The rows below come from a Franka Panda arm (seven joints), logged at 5 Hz.
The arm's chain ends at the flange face. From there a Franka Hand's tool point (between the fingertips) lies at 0.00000 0.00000 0.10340 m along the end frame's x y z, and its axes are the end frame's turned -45 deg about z.
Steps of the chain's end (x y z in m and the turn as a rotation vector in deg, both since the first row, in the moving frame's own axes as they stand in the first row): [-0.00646, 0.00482, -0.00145, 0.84, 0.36, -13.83]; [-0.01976, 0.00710, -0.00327, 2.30, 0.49, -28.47]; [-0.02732, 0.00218, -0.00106, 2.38, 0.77, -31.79]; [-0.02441, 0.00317, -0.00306, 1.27, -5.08, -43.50]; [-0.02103, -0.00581, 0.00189, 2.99, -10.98, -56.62]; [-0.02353, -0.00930, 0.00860, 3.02, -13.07, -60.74]
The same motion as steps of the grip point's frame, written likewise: [-0.00653, -0.00195, -0.00146, 0.34, 0.85, -13.83]; [-0.01614, -0.01203, -0.00336, 1.28, 1.97, -28.47]; [-0.01760, -0.02081, -0.00116, 1.14, 2.23, -31.79]; [-0.02683, -0.02060, -0.00347, 4.49, -2.69, -43.50]; [-0.02740, -0.02931, 0.00002, 9.88, -5.65, -56.62]; [-0.03037, -0.03379, 0.00603, 11.38, -7.11, -60.74]
